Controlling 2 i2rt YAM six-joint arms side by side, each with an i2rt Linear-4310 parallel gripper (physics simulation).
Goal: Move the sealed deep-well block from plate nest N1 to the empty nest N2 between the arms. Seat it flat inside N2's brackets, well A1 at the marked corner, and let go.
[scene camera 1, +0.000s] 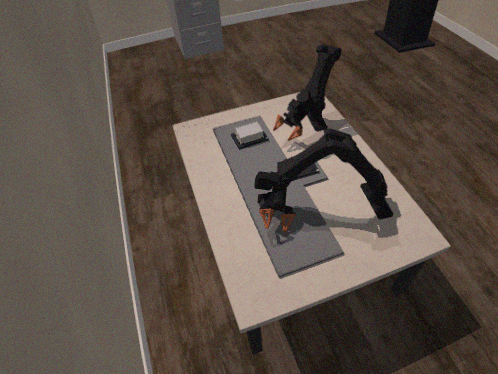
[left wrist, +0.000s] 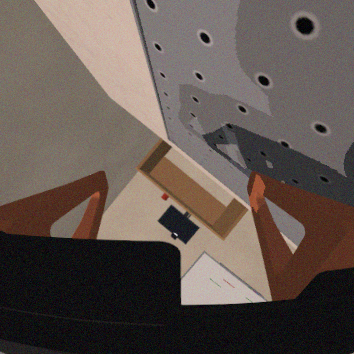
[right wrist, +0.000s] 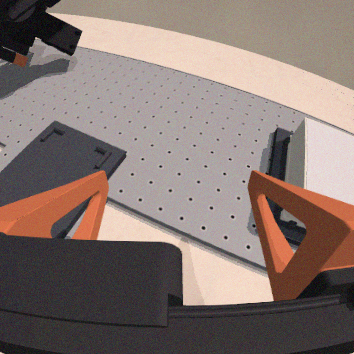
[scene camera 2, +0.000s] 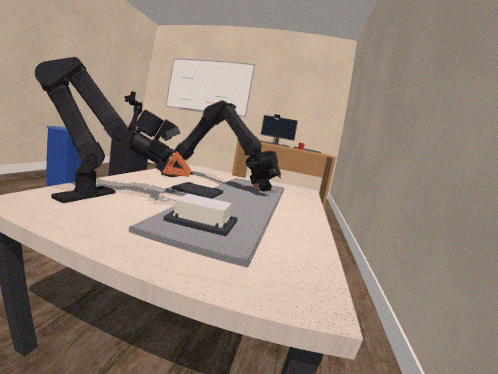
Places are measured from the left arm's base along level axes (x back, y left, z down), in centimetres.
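Pixels of known places: left gripper, fingertip midpoint: [scene camera 1: 276,230] [left wrist: 177,178] [scene camera 2: 271,182]; right gripper, fingertip midpoint: [scene camera 1: 280,135] [right wrist: 177,178] [scene camera 2: 190,173]; left arm's base, origin of the base link: [scene camera 1: 376,200]; right arm's base, origin of the base link: [scene camera 1: 315,118] [scene camera 2: 85,195].
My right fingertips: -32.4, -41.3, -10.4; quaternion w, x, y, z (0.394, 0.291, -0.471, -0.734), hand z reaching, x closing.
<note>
Ahead of a thing's pixels: the offset from my right fingertips to its middle, as dx, dy, dz. Level surfaces: height alone.
The white sealed block @[-13.0, -12.7, +5.8] [scene camera 1: 250,131] [scene camera 2: 202,210] [right wrist: 330,160] sits in the dark nest N1 @[-13.0, -12.7, +8.0] [scene camera 1: 252,145] [scene camera 2: 200,226] [right wrist: 278,155], at the board's upper end in scene camera 1. Nest N2 @[+4.4, +14.7, +8.2] [scene camera 2: 197,189] [right wrist: 55,155] is a dark plate with small corner brackets and holds no block; the left arm partly covers it in scene camera 1. My right gripper [scene camera 1: 282,135] [right wrist: 177,178] is open and empty, raised to the right of the block in scene camera 1, apart from it. My left gripper [scene camera 1: 276,230] [left wrist: 177,178] is open and empty above the board's lower part. No A1 mark is readable.
The grey perforated board @[dz +9.1] [scene camera 1: 320,247] [scene camera 2: 250,245] [left wrist: 200,55] [right wrist: 170,175] lies on the pale table @[dz +10.4] [scene camera 1: 215,220] [scene camera 2: 310,280]. The left arm [scene camera 1: 345,145] [scene camera 2: 220,112] arches over the table near N2. A desk with a monitor [scene camera 2: 280,127] stands in the background.
</note>
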